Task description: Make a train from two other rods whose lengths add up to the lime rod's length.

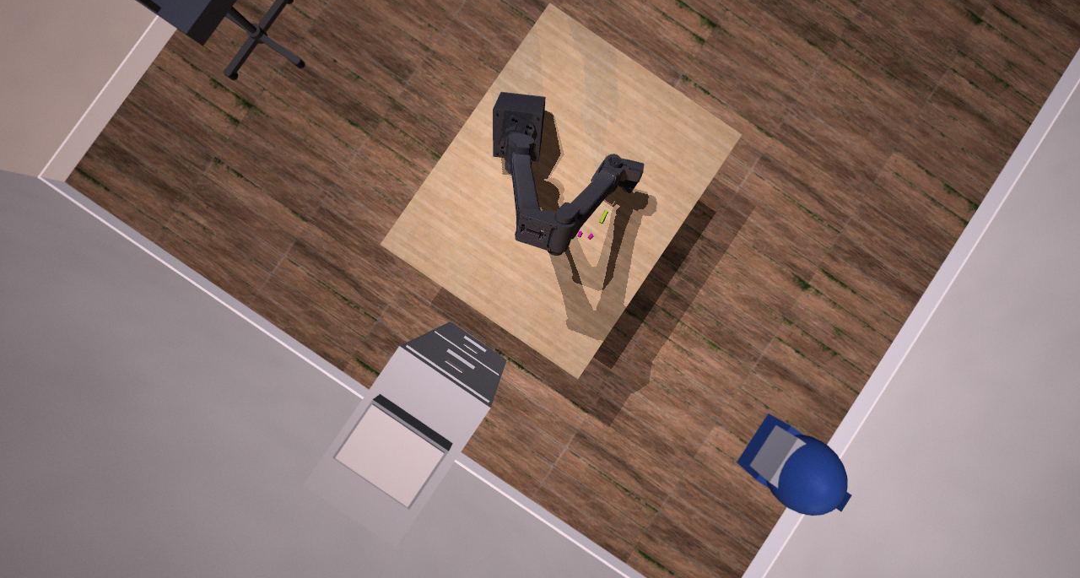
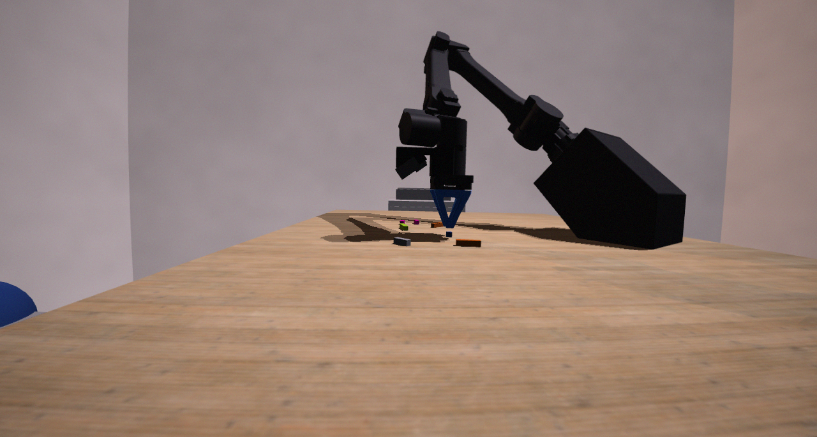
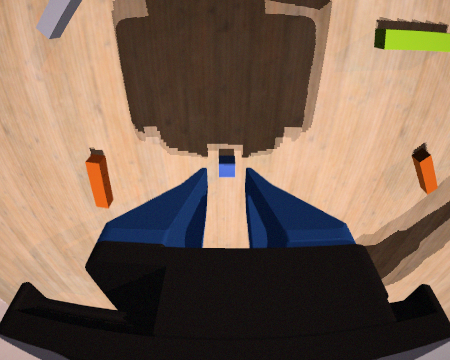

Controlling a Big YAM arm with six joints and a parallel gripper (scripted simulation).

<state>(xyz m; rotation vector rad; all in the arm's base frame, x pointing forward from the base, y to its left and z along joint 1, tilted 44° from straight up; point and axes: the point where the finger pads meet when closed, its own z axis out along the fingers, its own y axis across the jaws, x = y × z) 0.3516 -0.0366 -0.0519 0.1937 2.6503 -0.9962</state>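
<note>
The blue rod lies 2 cm below my hand. From my hand the other things lie so: grey rod (11 cm ahead, 6 cm to the left, 2 cm below); lime rod (12 cm to the right, 6 cm ahead, 2 cm below).
</note>
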